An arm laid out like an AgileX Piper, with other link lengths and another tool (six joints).
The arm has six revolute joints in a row. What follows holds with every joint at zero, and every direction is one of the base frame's. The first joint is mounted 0.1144 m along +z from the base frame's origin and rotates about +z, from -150 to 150 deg. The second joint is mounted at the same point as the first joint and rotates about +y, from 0 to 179.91 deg. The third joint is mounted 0.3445 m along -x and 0.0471 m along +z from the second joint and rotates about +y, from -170 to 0 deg. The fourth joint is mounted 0.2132 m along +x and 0.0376 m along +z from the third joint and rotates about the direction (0.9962, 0, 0.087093), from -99.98 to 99.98 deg. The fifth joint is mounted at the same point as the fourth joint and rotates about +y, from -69.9 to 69.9 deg. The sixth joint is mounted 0.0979 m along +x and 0.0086 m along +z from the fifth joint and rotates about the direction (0.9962, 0, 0.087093), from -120 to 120 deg. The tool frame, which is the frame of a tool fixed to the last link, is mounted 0.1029 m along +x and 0.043 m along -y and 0.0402 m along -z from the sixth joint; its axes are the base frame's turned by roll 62.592, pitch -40.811 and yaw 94.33 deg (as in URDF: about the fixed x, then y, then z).
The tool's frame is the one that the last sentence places.
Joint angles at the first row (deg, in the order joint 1, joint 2, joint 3, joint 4, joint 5, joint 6):
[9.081, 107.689, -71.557, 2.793, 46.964, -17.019]
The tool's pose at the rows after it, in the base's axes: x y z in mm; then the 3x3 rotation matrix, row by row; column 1 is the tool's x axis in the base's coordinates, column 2 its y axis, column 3 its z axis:
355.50 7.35 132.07; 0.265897 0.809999 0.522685; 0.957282 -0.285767 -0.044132; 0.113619 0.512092 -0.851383
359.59 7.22 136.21; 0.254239 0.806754 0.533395; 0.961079 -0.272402 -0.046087; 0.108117 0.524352 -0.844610
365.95 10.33 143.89; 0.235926 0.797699 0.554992; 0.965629 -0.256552 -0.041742; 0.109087 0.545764 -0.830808
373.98 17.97 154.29; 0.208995 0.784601 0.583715; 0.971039 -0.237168 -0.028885; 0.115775 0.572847 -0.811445
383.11 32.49 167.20; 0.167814 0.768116 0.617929; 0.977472 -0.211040 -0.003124; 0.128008 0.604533 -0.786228
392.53 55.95 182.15; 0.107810 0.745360 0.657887; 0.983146 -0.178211 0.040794; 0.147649 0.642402 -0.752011
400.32 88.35 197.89; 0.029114 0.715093 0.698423; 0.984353 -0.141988 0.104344; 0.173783 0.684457 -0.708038
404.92 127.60 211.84; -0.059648 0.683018 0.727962; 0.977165 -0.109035 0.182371; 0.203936 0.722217 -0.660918
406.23 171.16 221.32; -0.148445 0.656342 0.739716; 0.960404 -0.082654 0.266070; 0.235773 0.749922 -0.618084
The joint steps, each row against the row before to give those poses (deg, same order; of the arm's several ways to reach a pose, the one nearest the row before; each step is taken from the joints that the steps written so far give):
[0.046, 0.192, -0.601, -0.642, 0.321, -0.039]
[0.217, -0.043, -0.953, -0.718, 0.397, -0.028]
[0.612, -0.281, -1.508, -0.620, 0.432, -0.011]
[1.156, -0.367, -2.052, -0.457, 0.517, -0.001]
[2.004, -0.379, -2.601, -0.284, 0.569, 0.002]
[3.048, -0.385, -2.921, -0.081, 0.173, -0.001]
[4.026, -0.343, -2.883, 0.098, -0.567, -0.001]
[4.625, 0.061, -2.868, 0.381, -1.043, 0.000]
[4.811, 0.857, -3.013, 0.722, -1.218, 0.001]

